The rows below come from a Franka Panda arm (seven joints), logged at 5 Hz.
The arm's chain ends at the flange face. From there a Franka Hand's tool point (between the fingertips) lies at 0.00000 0.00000 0.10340 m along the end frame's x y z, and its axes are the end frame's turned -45 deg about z.
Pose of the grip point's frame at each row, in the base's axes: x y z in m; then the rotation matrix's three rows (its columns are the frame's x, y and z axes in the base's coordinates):
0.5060, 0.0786, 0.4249; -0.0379, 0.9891, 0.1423; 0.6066, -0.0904, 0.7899; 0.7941, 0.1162, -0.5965
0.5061, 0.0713, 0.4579; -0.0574, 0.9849, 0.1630; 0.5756, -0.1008, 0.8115; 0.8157, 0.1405, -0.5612
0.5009, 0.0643, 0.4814; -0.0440, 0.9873, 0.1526; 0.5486, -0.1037, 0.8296; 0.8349, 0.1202, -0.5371
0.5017, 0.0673, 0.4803; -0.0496, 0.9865, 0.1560; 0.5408, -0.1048, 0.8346; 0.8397, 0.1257, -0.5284
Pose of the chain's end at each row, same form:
0.4913, -0.0031, 0.4866; 0.6726, 0.7262, 0.1423; 0.3650, -0.4929, 0.7899; 0.6437, -0.4793, -0.5965
0.4892, -0.0126, 0.5159; 0.6558, 0.7370, 0.1630; 0.3357, -0.4783, 0.8115; 0.6761, -0.4774, -0.5612
0.4851, -0.0215, 0.5369; 0.6670, 0.7292, 0.1526; 0.3146, -0.4612, 0.8296; 0.6754, -0.5054, -0.5371
0.4856, -0.0190, 0.5349; 0.6625, 0.7326, 0.1560; 0.3083, -0.4565, 0.8346; 0.6826, -0.5049, -0.5284

